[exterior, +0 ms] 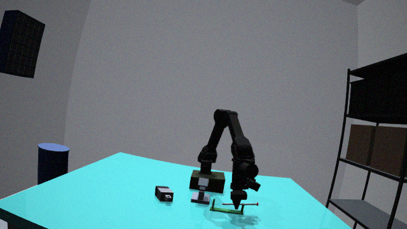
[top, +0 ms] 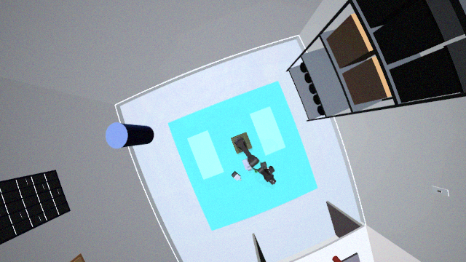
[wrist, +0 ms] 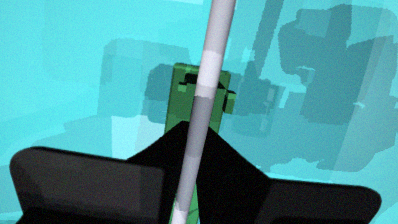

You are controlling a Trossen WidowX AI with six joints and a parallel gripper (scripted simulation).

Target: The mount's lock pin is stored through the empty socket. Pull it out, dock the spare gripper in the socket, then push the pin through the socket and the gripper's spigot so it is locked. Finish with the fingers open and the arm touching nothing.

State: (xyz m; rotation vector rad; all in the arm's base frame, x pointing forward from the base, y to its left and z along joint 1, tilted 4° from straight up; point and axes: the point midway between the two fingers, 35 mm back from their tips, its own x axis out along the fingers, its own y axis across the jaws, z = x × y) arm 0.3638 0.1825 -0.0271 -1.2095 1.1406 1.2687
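The green stand lies 4 cm to the right of my gripper tip and 1 cm above it. The rest, counted from my gripper tip: grey mount 8 cm behind, 16 cm to the right, 4 cm above; then spare gripper 30 cm to the right.
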